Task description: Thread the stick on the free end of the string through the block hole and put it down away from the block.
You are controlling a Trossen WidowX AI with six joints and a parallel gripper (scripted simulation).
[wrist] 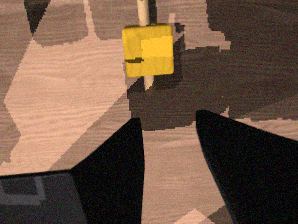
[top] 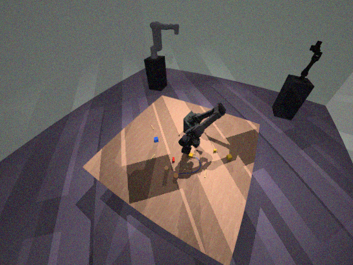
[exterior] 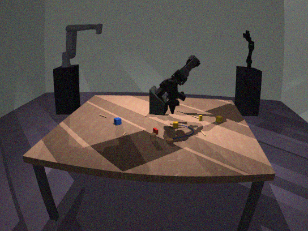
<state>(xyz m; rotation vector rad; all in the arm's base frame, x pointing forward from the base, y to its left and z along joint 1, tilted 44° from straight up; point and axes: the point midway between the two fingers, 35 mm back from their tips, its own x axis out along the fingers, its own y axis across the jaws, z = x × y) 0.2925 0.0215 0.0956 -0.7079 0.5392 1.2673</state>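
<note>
Right now my gripper tip is 100 mm to the left of the red piece, 90 mm short of it and 80 mm above it. Round my gripper tip: blue cube: 340 mm to the right, 70 mm below, 50 mm behind; wooden cylinder: 190 mm ahead, 110 mm to the right, 70 mm below; round wooden button: 210 mm ahead, 80 mm below, 30 mm to the right.
</note>
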